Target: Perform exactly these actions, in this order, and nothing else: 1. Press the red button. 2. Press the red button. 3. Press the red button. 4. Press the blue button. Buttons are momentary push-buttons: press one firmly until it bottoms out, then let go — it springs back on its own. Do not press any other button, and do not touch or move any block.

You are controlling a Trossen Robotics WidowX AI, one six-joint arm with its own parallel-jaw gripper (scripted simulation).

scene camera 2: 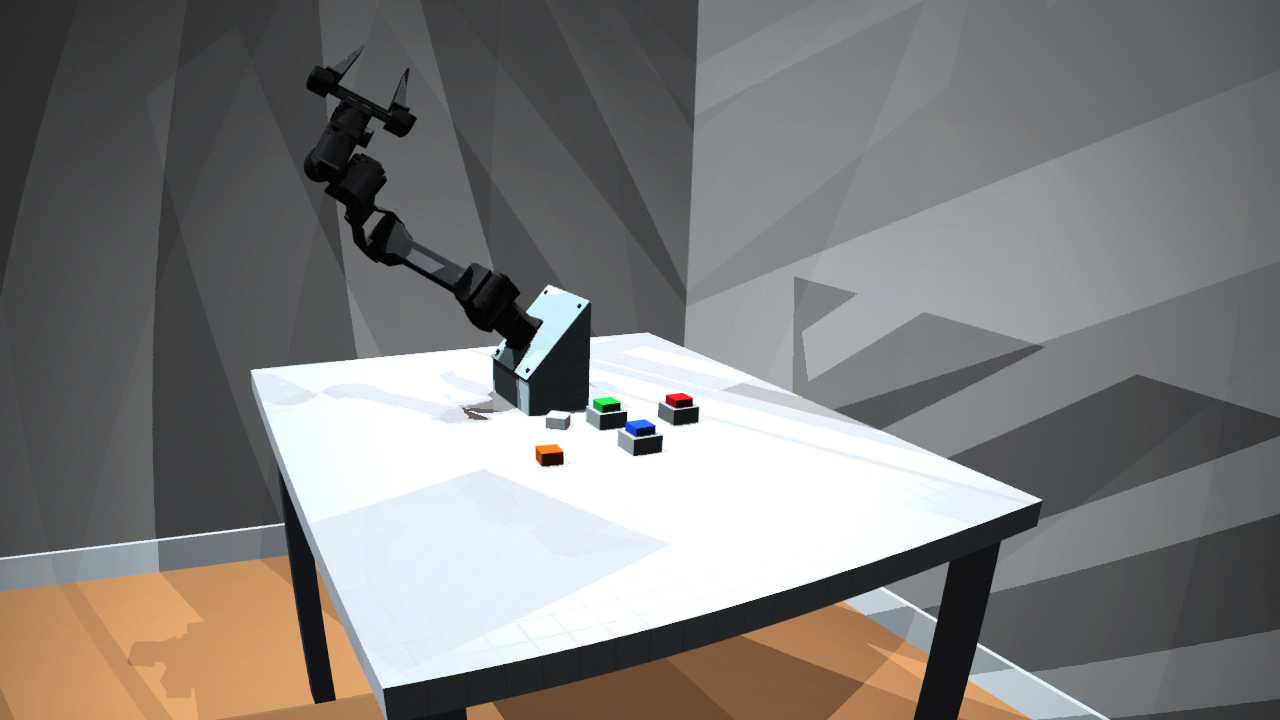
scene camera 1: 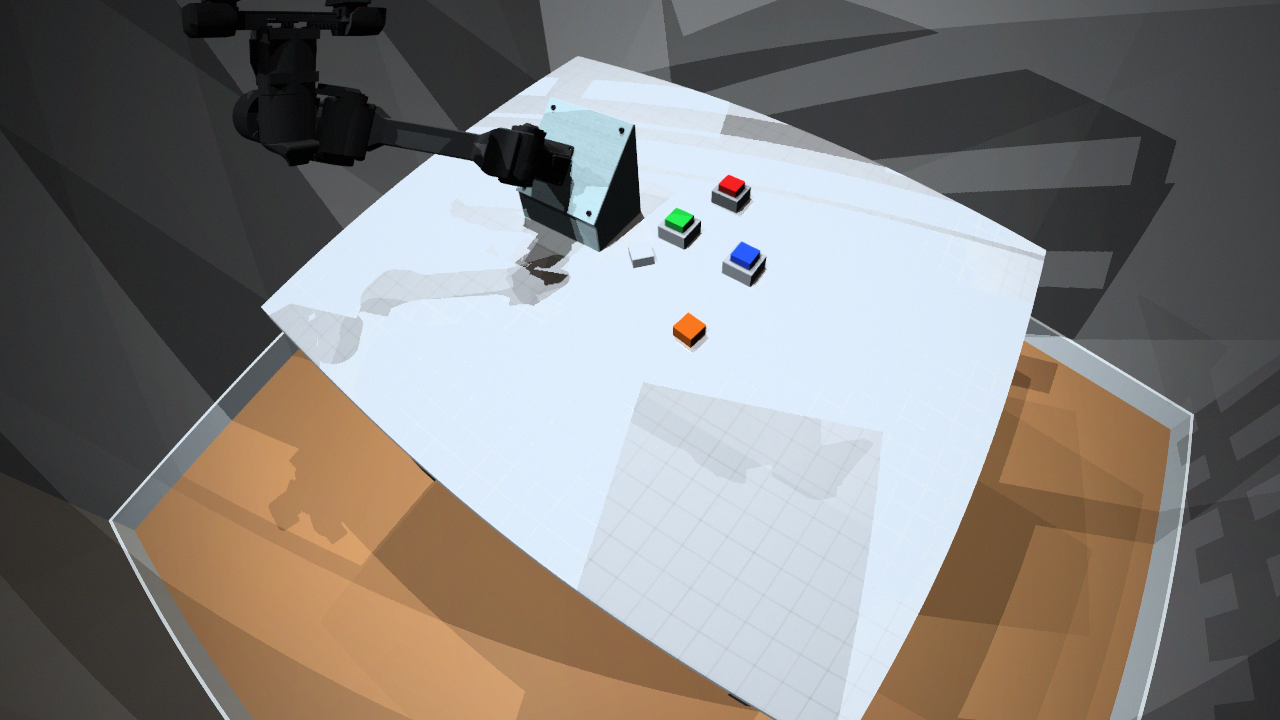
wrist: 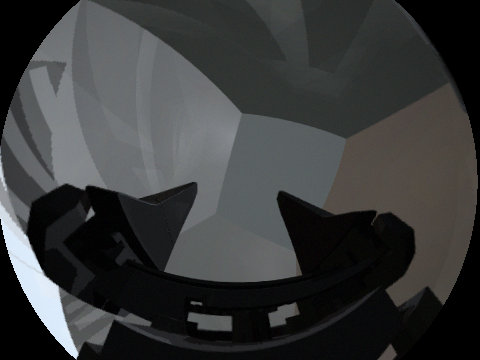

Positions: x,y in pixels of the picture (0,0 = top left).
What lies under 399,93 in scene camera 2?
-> My gripper.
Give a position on an orange block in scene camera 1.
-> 689,329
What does my gripper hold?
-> Nothing.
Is my gripper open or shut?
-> Open.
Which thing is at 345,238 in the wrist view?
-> My gripper.
